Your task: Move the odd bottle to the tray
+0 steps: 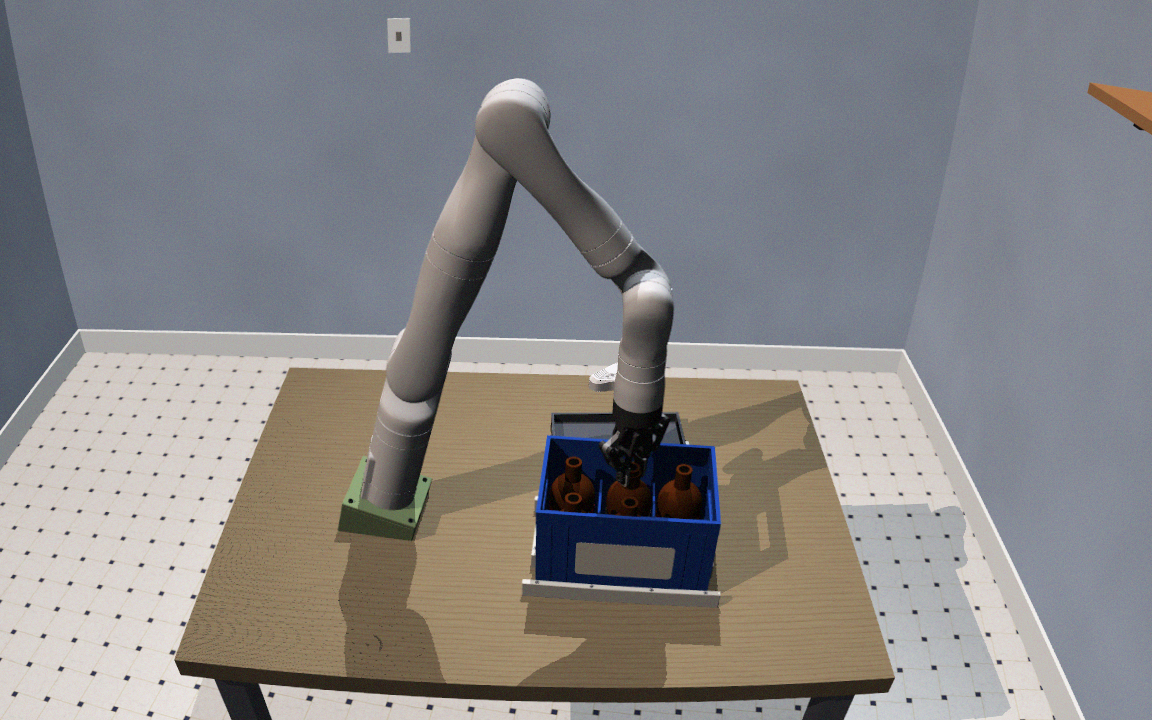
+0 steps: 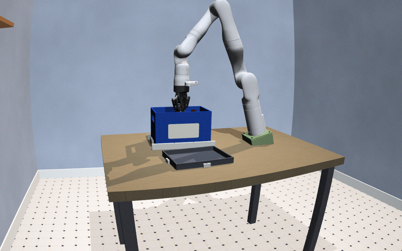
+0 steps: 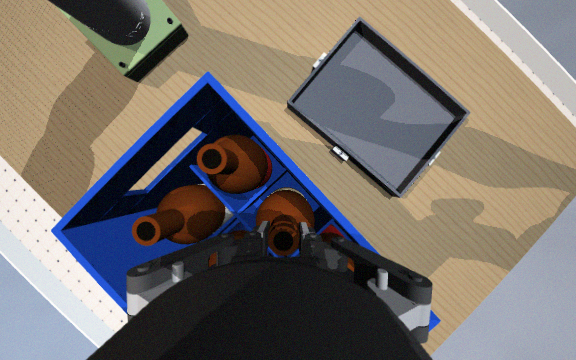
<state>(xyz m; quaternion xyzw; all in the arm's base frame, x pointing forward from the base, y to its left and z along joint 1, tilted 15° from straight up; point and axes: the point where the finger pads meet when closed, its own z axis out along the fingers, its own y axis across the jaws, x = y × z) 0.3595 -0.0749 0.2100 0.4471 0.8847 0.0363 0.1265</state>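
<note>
Now: the blue crate 10 mm behind my hand, 40 mm to the right of it and 70 mm below it. Round my hand: dark grey tray (20 mm ahead, 230 mm to the left, 140 mm below).
</note>
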